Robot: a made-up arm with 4 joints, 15 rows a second.
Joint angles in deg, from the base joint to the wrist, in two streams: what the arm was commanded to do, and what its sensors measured. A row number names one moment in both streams.
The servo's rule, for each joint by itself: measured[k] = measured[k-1] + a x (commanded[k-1-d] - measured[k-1]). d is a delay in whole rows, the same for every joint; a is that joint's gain. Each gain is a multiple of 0.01, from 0.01 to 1. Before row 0 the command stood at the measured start. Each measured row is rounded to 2 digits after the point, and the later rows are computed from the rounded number. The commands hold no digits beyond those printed.
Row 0, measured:
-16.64, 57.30, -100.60, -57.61
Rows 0 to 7, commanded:
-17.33, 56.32, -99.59, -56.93
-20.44, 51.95, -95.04, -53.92
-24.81, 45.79, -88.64, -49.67
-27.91, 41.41, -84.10, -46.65
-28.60, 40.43, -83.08, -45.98
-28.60, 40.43, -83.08, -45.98
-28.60, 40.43, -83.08, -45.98
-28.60, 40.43, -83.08, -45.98
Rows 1 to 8, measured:
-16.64, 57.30, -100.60, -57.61
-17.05, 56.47, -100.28, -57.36
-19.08, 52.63, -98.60, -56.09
-22.52, 46.82, -95.41, -53.71
-25.75, 42.22, -91.79, -51.10
-27.46, 40.70, -89.00, -49.21
-28.14, 40.47, -87.11, -48.01
-28.42, 40.44, -85.82, -47.26
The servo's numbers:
d 1
a 0.60 0.85 0.32 0.37

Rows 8 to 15, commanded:
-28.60, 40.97, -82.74, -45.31
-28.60, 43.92, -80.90, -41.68
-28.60, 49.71, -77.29, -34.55
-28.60, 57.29, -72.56, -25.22
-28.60, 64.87, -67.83, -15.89
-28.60, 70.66, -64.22, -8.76
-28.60, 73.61, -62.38, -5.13
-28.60, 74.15, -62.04, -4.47
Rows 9 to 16, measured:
-28.53, 40.43, -84.94, -46.79
-28.57, 40.89, -84.24, -46.24
-28.59, 43.47, -83.17, -44.55
-28.60, 48.77, -81.29, -40.85
-28.60, 56.01, -78.50, -35.07
-28.60, 63.54, -75.09, -27.97
-28.60, 69.59, -71.61, -20.86
-28.60, 73.01, -68.66, -15.04

